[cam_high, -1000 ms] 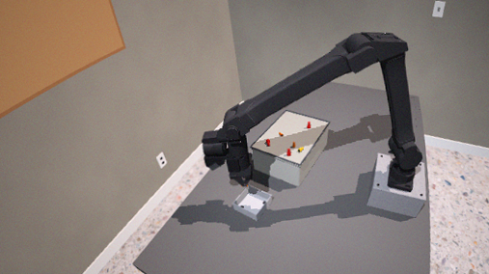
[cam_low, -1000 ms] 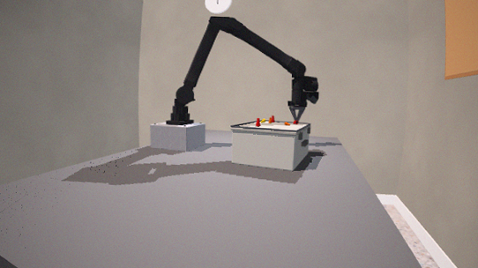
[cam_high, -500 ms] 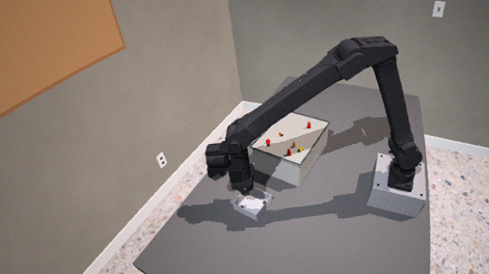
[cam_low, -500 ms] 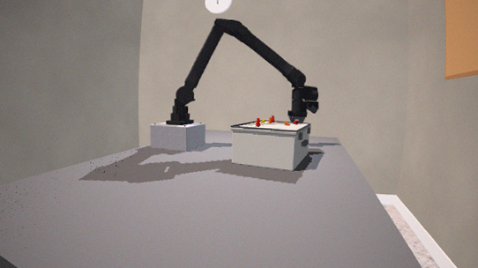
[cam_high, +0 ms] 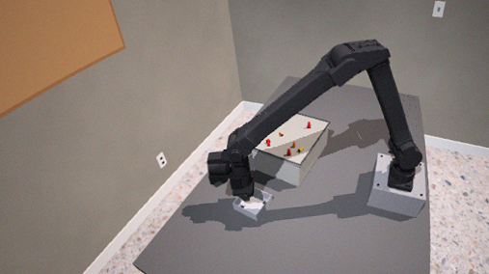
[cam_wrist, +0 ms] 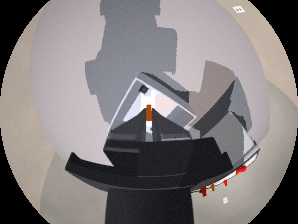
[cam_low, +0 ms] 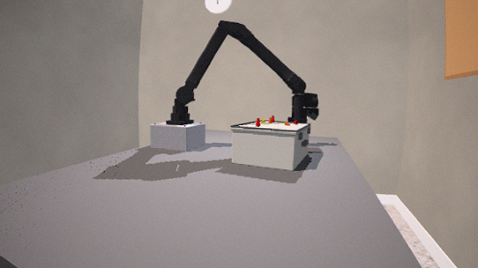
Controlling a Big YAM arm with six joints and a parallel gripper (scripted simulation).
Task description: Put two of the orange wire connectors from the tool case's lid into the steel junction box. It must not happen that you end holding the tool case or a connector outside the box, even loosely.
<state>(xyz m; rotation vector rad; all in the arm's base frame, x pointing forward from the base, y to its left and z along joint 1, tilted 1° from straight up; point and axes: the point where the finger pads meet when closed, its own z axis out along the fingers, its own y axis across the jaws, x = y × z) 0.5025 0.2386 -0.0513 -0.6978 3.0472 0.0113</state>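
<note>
My hand is 20 mm past the steel junction box, 10 mm to the left of it and 40 mm above it. Round my hand: tool case (60 mm behind, 310 mm to the right, 50 mm above).
</note>
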